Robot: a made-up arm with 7 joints. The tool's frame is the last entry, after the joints.
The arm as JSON. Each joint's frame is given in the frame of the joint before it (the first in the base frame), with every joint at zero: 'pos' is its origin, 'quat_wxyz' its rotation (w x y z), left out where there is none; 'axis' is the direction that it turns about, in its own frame. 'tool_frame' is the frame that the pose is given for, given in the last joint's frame.
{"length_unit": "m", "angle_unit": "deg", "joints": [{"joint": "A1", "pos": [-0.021, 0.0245, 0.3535], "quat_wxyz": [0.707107, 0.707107, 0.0, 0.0], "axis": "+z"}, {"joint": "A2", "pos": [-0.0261, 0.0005, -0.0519], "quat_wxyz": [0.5, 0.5, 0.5, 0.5], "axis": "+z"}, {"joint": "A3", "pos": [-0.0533, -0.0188, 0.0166], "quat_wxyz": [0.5, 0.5, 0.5, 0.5], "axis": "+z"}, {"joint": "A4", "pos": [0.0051, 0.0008, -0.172], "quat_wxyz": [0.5, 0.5, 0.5, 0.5], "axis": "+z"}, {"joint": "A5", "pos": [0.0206, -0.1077, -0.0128], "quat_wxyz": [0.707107, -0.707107, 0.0, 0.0], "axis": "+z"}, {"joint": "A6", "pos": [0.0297, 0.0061, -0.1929], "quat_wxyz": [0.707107, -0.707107, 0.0, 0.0], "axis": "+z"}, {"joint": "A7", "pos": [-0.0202, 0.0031, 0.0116], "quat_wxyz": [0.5, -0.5, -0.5, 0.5], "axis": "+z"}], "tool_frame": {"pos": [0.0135, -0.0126, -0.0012], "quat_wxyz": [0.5, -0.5, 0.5, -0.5]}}
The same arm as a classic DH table. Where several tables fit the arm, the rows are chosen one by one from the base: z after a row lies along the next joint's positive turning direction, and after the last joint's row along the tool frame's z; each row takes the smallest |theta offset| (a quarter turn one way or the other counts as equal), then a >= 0, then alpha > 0; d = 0 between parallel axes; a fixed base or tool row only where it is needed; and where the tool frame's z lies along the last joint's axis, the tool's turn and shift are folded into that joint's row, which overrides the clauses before.
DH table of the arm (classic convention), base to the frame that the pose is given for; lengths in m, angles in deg. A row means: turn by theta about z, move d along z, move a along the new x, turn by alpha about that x. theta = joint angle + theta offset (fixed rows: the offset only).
base (fixed): d 0.3535  theta offset 0  a -0.021  alpha 90
A1: d -0.0764  theta offset 90  a 0.0005  alpha 90
A2: d -0.0095  theta offset -90  a 0.0188  alpha -90
A3: d -0.2253  theta offset -90  a 0.0008  alpha 90
A4: d -0.0077  theta offset 0  a 0.0206  alpha -90
A5: d -0.3006  theta offset 0  a 0.0297  alpha -90
A6: d 0.0177  theta offset 90  a 0.0031  alpha -90
A7: d 0.019  theta offset -90  a 0.0126  alpha -90
tool (fixed): d 0.0135  theta offset 0  a 0  alpha 0

